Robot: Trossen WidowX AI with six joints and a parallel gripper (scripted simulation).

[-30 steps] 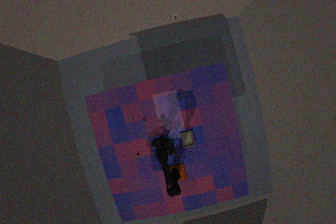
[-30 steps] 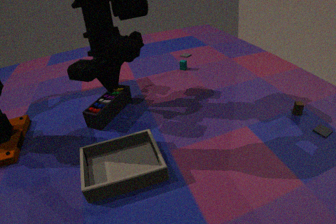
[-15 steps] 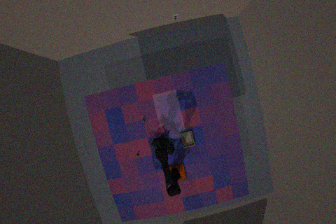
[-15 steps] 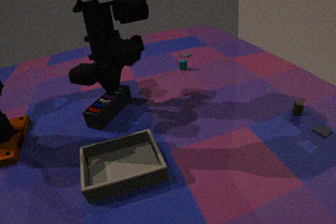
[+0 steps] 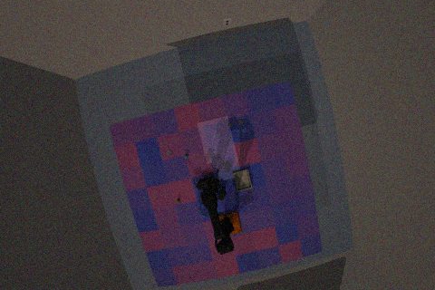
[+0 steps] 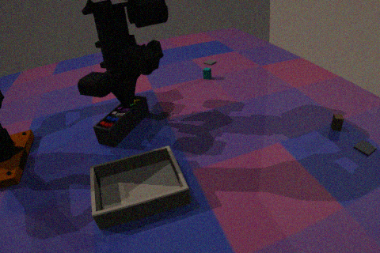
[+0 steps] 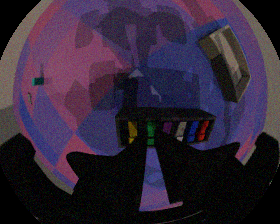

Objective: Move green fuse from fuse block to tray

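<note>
Right now the grey tray is 200 mm to the right of my gripper tip, 60 mm behind it and 30 mm below it. Round my gripper tip: green fuse (10 mm below); teal cube (240 mm ahead, 80 mm to the left, 20 mm below); brown cube (320 mm ahead, 270 mm to the right, 20 mm below).
</note>
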